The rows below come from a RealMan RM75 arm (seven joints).
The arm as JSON. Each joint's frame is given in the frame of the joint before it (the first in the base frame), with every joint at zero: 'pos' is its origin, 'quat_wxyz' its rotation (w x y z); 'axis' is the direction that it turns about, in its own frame. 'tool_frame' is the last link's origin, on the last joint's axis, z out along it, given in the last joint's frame.
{
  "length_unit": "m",
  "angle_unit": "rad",
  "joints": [
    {
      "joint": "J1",
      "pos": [
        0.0,
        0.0,
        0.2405
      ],
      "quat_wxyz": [
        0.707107,
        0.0,
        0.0,
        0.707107
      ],
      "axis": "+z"
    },
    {
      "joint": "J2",
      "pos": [
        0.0,
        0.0,
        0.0
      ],
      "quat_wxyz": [
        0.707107,
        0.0,
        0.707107,
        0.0
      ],
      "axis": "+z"
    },
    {
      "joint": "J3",
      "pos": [
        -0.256,
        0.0,
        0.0
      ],
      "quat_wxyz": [
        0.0,
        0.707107,
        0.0,
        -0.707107
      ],
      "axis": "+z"
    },
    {
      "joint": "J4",
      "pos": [
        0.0,
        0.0,
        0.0
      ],
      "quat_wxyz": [
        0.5,
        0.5,
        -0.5,
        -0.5
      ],
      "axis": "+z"
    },
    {
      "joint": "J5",
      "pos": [
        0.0,
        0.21,
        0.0
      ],
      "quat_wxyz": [
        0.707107,
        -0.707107,
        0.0,
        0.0
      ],
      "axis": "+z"
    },
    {
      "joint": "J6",
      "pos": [
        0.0,
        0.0,
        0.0
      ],
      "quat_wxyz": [
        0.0,
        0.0,
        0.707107,
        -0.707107
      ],
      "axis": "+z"
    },
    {
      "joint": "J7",
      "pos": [
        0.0,
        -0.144,
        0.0
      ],
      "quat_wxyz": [
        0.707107,
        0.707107,
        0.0,
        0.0
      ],
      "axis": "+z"
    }
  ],
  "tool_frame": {
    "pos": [
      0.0,
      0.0,
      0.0
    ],
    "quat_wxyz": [
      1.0,
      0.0,
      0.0,
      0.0
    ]
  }
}
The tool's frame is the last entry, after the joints.
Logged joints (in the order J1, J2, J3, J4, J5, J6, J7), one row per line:
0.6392, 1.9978, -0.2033, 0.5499, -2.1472, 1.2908, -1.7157
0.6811, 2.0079, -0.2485, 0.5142, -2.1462, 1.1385, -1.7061
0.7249, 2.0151, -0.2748, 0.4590, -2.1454, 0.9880, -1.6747
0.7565, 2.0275, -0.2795, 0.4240, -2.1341, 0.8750, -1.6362
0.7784, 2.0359, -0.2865, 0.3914, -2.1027, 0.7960, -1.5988
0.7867, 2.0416, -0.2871, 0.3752, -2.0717, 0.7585, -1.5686
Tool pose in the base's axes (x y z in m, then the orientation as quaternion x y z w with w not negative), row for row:
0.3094, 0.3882, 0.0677, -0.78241, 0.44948, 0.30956, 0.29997
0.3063, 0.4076, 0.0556, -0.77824, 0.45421, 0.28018, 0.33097
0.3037, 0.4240, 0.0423, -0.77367, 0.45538, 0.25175, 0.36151
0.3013, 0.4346, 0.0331, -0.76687, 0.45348, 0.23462, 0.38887
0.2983, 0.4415, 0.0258, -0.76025, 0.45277, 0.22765, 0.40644
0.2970, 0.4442, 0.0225, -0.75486, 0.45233, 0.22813, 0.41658
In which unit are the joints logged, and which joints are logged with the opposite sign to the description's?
The joints are logged in radians. Opposite sign: J4, J6, J7.
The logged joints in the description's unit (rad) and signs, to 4 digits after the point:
0.6392, 1.9978, -0.2033, -0.5499, -2.1472, -1.2908, 1.7157
0.6811, 2.0079, -0.2485, -0.5142, -2.1462, -1.1385, 1.7061
0.7249, 2.0151, -0.2748, -0.4590, -2.1454, -0.9880, 1.6747
0.7565, 2.0275, -0.2795, -0.4240, -2.1341, -0.8750, 1.6362
0.7784, 2.0359, -0.2865, -0.3914, -2.1027, -0.7960, 1.5988
0.7867, 2.0416, -0.2871, -0.3752, -2.0717, -0.7585, 1.5686

